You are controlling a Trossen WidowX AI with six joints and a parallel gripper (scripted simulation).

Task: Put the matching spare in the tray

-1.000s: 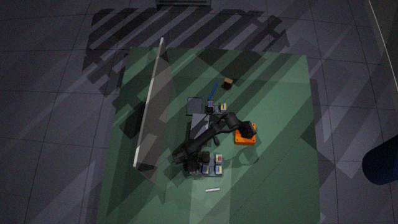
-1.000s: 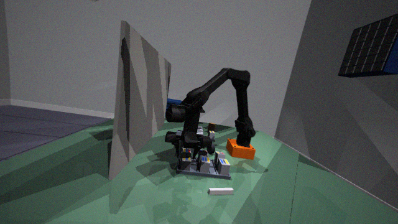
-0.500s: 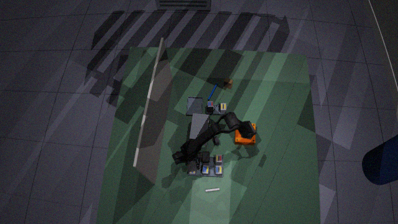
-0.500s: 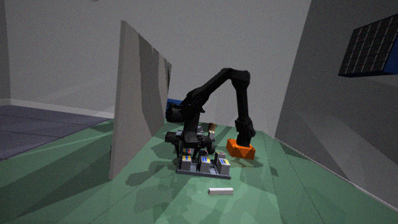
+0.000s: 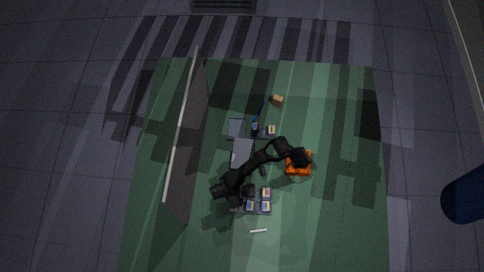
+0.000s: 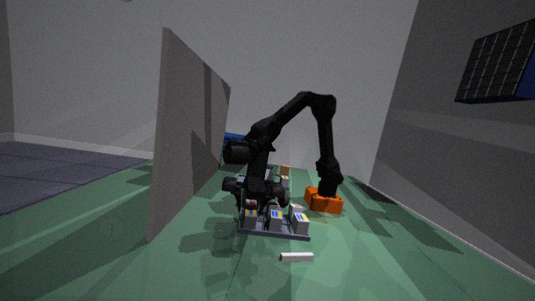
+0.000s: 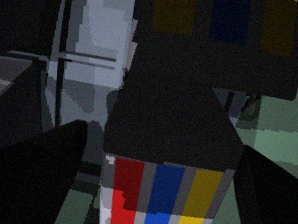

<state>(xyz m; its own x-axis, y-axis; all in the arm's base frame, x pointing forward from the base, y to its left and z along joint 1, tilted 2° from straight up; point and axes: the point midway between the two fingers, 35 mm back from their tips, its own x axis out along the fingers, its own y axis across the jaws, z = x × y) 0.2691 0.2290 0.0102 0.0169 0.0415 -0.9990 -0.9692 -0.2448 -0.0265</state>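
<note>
Now: gripper tip 35 cm to the left of the dark grey tray, 9 cm short of it and 2 cm above it. Round my gripper tip: white bar 15 cm behind, 14 cm to the left, 1 cm below; then black cylinder 15 cm to the right, 10 cm behind, 1 cm above; then grey mounted unit 18 cm to the right, 3 cm above, 1 cm ahead.
</note>
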